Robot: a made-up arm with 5 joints. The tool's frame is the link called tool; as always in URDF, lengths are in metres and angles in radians.
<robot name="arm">
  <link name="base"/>
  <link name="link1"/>
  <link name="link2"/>
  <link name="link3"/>
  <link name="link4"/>
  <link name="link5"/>
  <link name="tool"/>
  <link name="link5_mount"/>
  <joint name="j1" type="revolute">
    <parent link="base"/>
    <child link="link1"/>
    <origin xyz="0.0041 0.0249 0.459" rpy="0 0 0"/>
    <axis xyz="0 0 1"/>
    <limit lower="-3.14" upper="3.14"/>
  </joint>
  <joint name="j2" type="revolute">
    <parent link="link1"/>
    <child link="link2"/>
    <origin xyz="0.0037 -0.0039 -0.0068" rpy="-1.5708 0 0"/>
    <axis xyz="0 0 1"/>
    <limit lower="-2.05" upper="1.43"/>
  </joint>
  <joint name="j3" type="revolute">
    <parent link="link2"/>
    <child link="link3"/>
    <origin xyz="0.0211 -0.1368 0.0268" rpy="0 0 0"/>
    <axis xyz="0 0 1"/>
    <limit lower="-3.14" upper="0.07"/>
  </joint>
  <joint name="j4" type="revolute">
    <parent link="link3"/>
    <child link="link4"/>
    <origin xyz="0.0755 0.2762 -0.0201" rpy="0 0 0"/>
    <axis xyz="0 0 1"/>
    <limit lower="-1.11" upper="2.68"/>
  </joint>
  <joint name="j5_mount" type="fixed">
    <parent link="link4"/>
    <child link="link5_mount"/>
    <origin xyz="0.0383 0.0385 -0.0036" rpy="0 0 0"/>
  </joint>
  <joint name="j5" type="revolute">
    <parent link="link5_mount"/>
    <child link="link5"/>
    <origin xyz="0.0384 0.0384 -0.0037" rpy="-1.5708 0 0"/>
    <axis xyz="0 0 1"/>
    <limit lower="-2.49" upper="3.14"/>
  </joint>
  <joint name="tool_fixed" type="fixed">
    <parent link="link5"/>
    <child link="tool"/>
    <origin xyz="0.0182 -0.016 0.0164" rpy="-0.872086 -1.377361 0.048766"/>
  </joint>
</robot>
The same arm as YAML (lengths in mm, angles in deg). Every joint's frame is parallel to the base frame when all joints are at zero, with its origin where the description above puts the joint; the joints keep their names.
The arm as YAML. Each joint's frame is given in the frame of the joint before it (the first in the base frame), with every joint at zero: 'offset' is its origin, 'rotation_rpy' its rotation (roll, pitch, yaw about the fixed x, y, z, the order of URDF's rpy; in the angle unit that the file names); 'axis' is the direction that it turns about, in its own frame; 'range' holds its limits. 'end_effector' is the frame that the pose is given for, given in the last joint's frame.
length_unit: mm
angle_unit: deg
chain:
  - id: j1
    offset: [4.1, 24.9, 459.0]
    rotation_rpy: [0.0, 0.0, 0.0]
    axis: [0.0, 0.0, 1.0]
    range: [-179.91, 179.91]
  - id: j2
    offset: [3.7, -3.9, -6.8]
    rotation_rpy: [0.0, 0.0, 0.0]
    axis: [0.0, 1.0, 0.0]
    range: [-117.46, 81.93]
  - id: j3
    offset: [21.1, 26.8, 136.8]
    rotation_rpy: [0.0, 0.0, 0.0]
    axis: [0.0, 1.0, 0.0]
    range: [-179.91, 4.01]
  - id: j4
    offset: [75.5, -20.1, -276.2]
    rotation_rpy: [0.0, 0.0, 0.0]
    axis: [0.0, 1.0, 0.0]
    range: [-63.6, 153.55]
  - id: j5
    offset: [76.7, -7.3, -76.9]
    rotation_rpy: [0.0, 0.0, 0.0]
    axis: [0.0, 0.0, -1.0]
    range: [-142.67, 179.91]
end_effector:
  offset: [18.2, 16.0, -16.4]
  rotation_rpy: [130.03, 78.92, -2.8]

